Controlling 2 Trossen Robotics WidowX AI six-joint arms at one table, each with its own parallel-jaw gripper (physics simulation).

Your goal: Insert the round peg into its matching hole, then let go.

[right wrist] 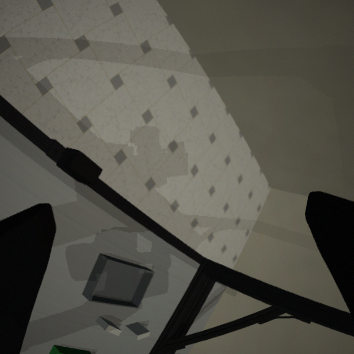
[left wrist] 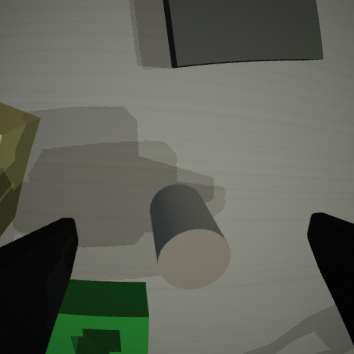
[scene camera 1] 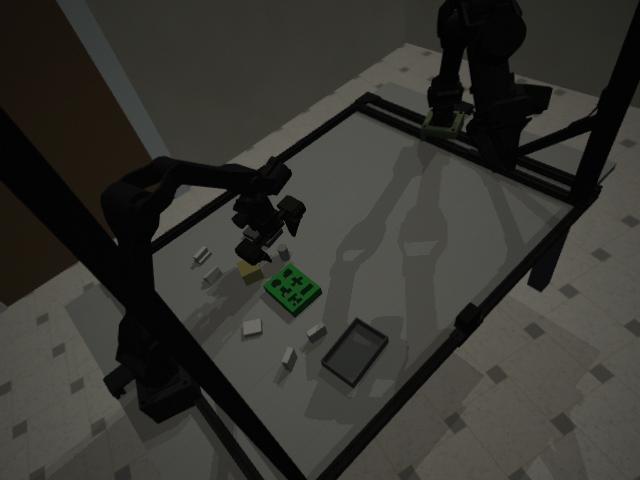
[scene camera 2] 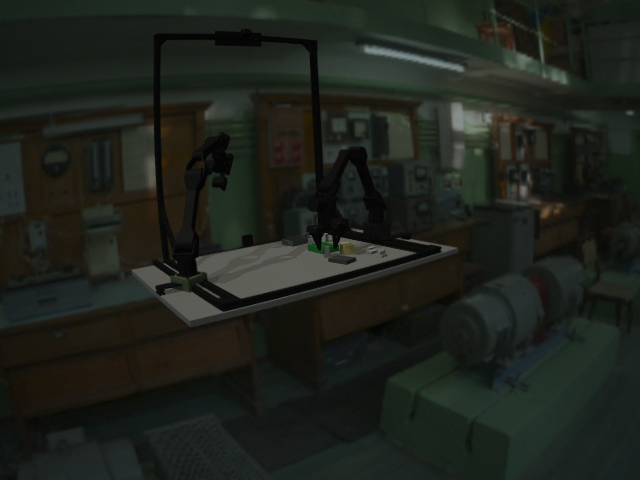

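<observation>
The round peg, a grey cylinder, stands upright on the table beside the green board. The board has several shaped holes; its round hole is empty and lies near the corner towards the yellow block. My left gripper is open above the peg, pointing down, with one fingertip on each side of it and apart from it. The left finger overlaps the board in the left wrist view. My right gripper is open and empty, raised far from the board.
A yellow block stands beside the board. A dark grey slab lies beyond the peg. A dark tray and several pale pieces, including a flat one, are on the table.
</observation>
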